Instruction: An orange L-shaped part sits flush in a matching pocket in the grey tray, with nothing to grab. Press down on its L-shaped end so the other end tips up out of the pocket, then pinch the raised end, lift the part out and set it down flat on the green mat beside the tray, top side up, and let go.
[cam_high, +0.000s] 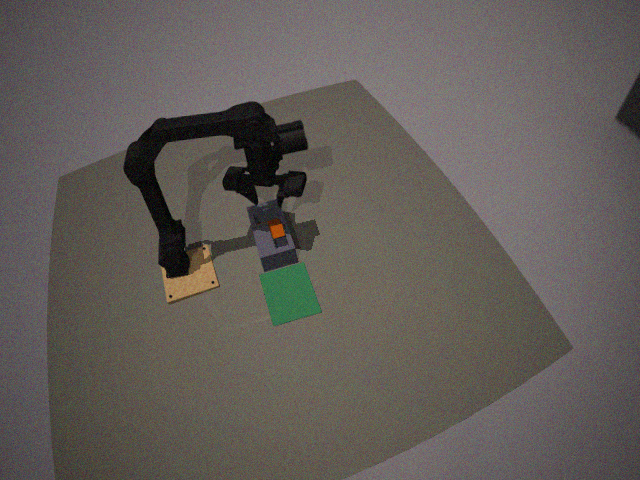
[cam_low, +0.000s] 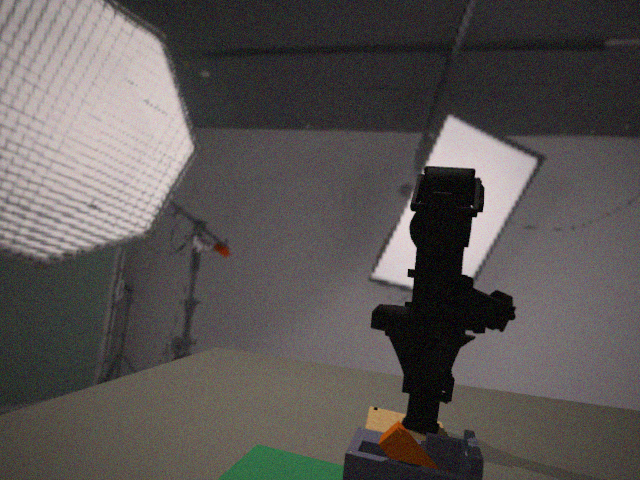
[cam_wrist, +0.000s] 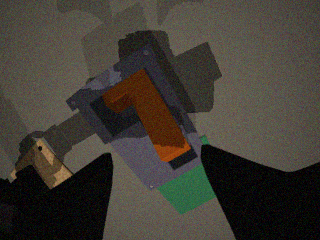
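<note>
Right now the orange L-shaped part is 10 mm behind my gripper tip, 10 mm to the left of it and 100 mm below it. Round my gripper tip: green mat (10 mm ahead, 170 mm to the right, 160 mm below).
</note>
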